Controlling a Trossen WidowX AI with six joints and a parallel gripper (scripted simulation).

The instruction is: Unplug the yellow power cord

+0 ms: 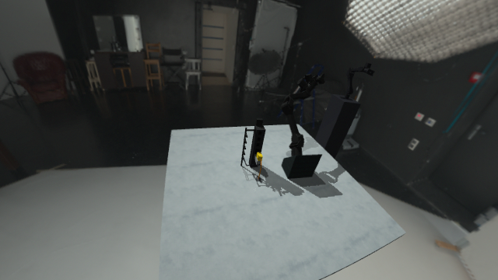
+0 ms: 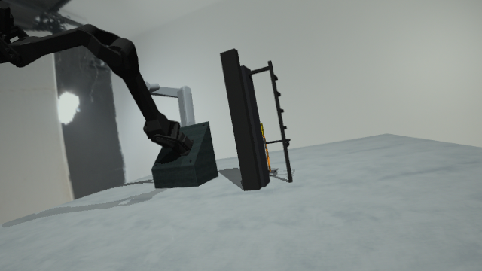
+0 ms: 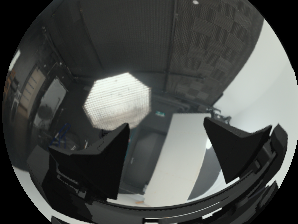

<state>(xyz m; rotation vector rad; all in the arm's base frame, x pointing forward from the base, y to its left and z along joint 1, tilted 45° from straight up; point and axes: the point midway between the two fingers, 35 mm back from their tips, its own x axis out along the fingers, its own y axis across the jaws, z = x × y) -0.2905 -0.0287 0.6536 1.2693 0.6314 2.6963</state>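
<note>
The yellow plug is 58 cm ahead of my gripper tip, 49 cm to the left of it and 44 cm below it.
</note>
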